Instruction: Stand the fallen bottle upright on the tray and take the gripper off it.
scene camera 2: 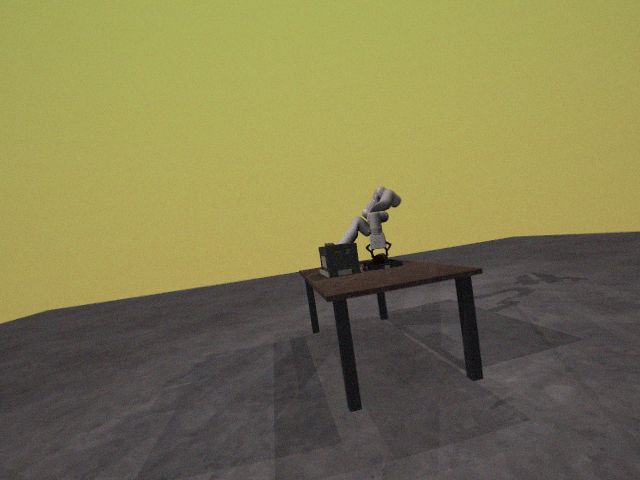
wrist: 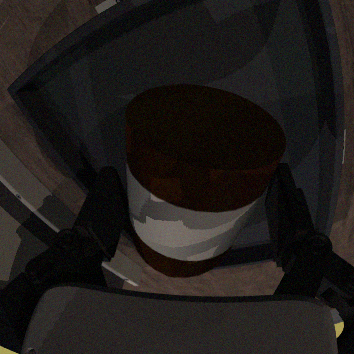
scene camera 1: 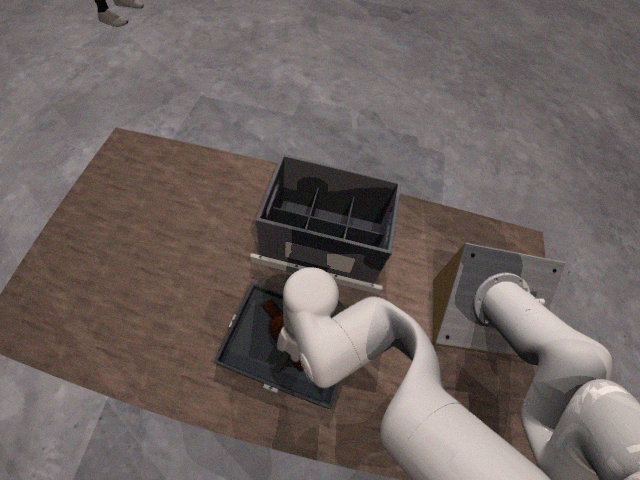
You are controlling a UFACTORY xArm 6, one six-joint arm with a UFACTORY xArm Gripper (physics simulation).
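Frame: origin at the arm's base, x back, y right, z up, level; millimetres.
Where they show: gripper, fingertip midpoint: (wrist: 193,184); arm's base, link origin: (scene camera 2: 339,251) (scene camera 1: 501,300).
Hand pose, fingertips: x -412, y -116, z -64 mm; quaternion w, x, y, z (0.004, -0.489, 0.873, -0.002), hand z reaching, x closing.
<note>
Things, the pixels of their top centre, and the offset from my fingertips. "pt": a spot on its surface instead. Level surfaces: height alone.
- brown bottle, top centre: (wrist: 178,268) (scene camera 1: 290,325) (scene camera 2: 377,254) dy +28, dx -29, dz +30 mm
- dark crate, top centre: (scene camera 1: 332,199) (scene camera 2: 336,245) dy +275, dx +28, dz +126 mm
- pale strip, surface spot: (scene camera 1: 273,262) pt dy +187, dx -86, dz -20 mm
- wooden table, surface height: dz -50 mm
The brown bottle (scene camera 1: 276,326) (scene camera 2: 379,258) (wrist: 187,230) with a white label lies on its side over the dark tray (scene camera 1: 242,338) (wrist: 200,50). In scene camera 1 its neck points to the tray's upper left, and the arm hides much of its body. The wrist view shows its broad dark base end and label. My gripper (scene camera 2: 379,256) (wrist: 193,184) points down and is shut on the bottle's body, with one black finger on each side. The frames do not show clearly whether the bottle touches the tray floor.
A dark crate (scene camera 1: 325,240) (scene camera 2: 338,259) with compartments stands beside the tray, with a pale strip (scene camera 1: 273,262) between them. The robot's metal base plate (scene camera 1: 454,330) is at the right of the wooden table (scene camera 1: 129,268) (scene camera 2: 403,279). A person's feet (scene camera 1: 112,18) show on the floor at the top left.
</note>
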